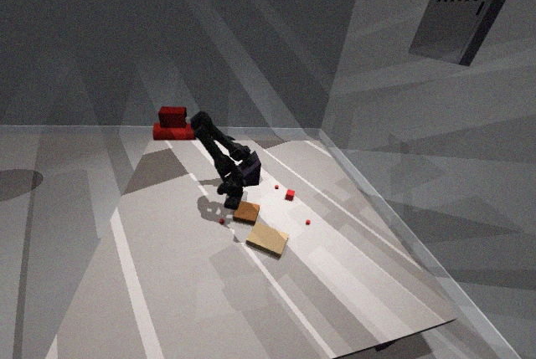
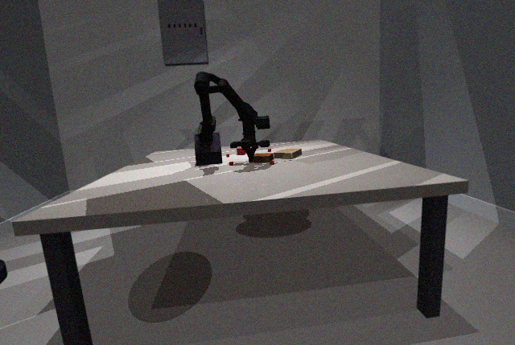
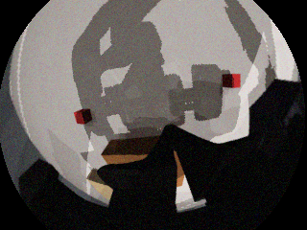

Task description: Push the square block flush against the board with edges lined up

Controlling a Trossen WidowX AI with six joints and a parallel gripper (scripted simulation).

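Right now my gripper tip is 60 mm short of the square block, 40 mm to the right of it and 10 mm below it. From my gripper tip the other things lie so: board 230 mm ahead, 90 mm to the left, 10 mm above; then red cube 300 mm to the left, 10 mm above.
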